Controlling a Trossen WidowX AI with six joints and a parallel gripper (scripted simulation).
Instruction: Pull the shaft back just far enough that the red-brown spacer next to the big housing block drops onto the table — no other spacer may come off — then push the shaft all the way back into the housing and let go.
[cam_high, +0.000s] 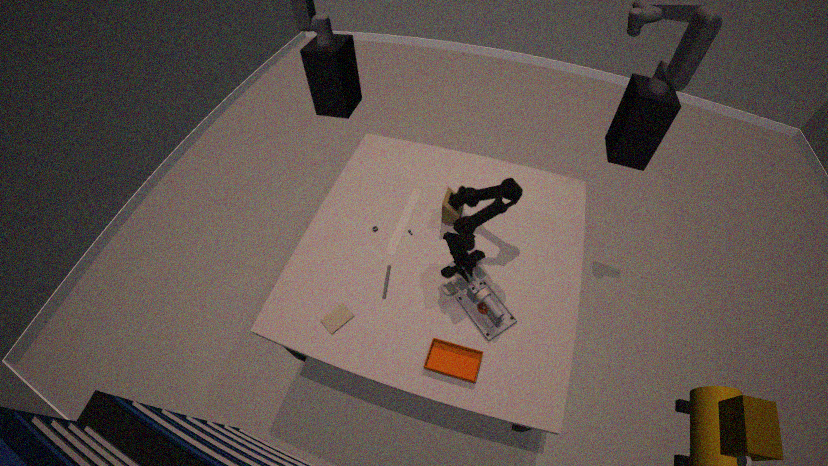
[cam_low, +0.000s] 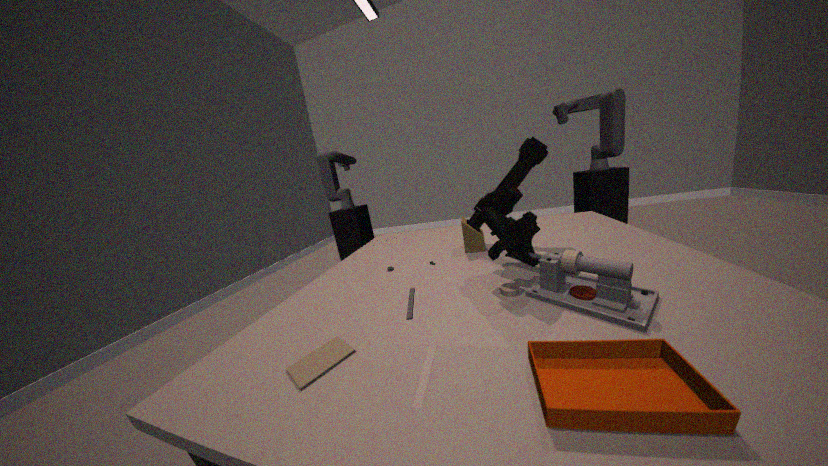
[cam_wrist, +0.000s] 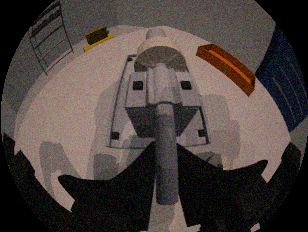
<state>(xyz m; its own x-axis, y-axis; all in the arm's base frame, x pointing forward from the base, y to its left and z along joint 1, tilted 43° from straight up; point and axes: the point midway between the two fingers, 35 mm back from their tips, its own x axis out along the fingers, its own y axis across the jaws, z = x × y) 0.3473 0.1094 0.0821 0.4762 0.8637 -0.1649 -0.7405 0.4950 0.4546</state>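
Right now my gripper tip is 20 mm short of the shaft, 20 mm to the right of it and 30 mm below it. From my gripper tip the other things lie so: support block: 90 mm ahead, 100 mm to the left, 10 mm below; cream spacer: 40 mm ahead, 80 mm to the right, 50 mm below; red-brown spacer: 80 mm ahead, 80 mm to the left, 40 mm below.
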